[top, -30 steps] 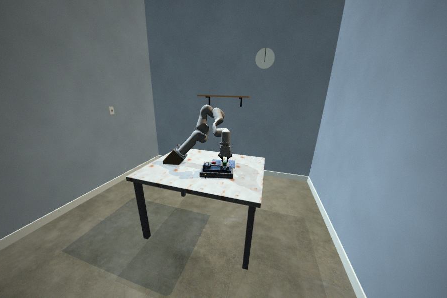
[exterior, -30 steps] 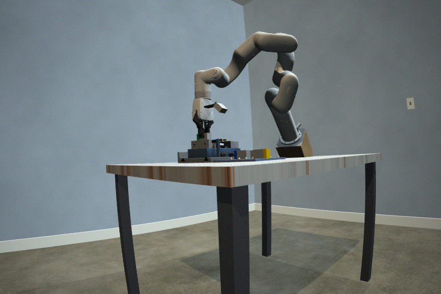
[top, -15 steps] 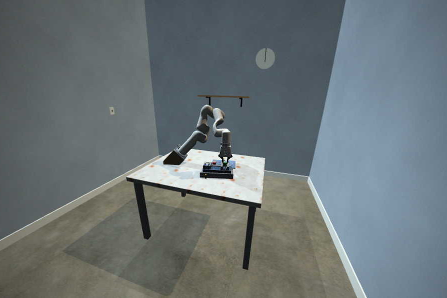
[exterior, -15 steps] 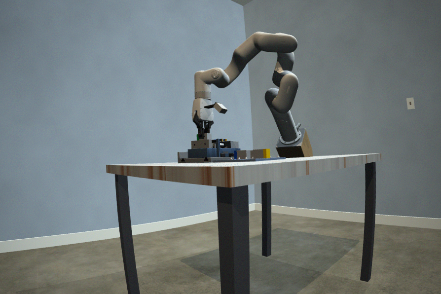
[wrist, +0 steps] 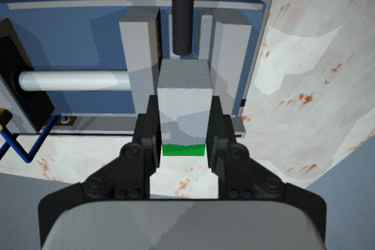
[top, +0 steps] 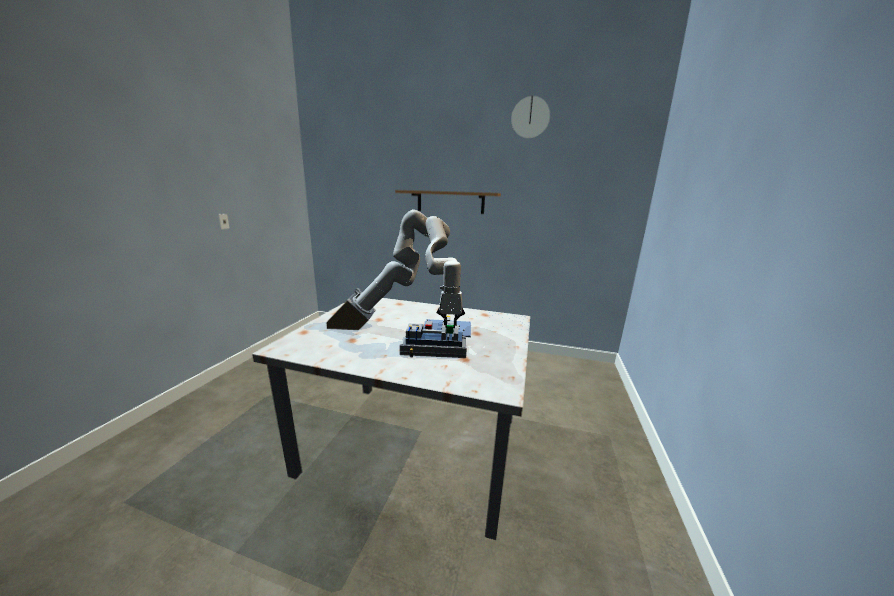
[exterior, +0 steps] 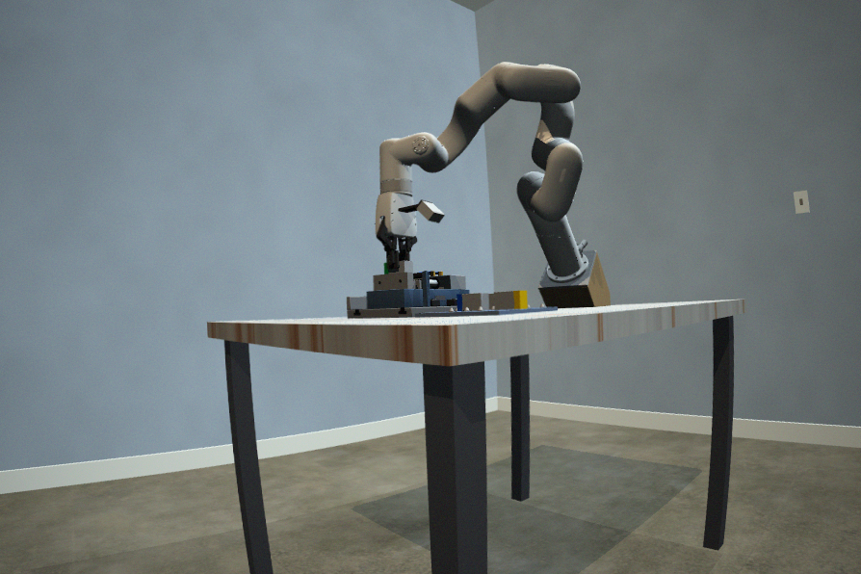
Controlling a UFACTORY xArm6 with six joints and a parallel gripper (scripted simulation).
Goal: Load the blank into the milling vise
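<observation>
The green-ended blank is 2 cm below my hand. The rest, counted from my hand: moving jaw 5 cm below, 3 cm behind, 1 cm to the right; then work stop rod 5 cm to the left, 4 cm below, 3 cm behind; then fixed jaw 5 cm below, 2 cm to the left, 2 cm ahead.
</observation>
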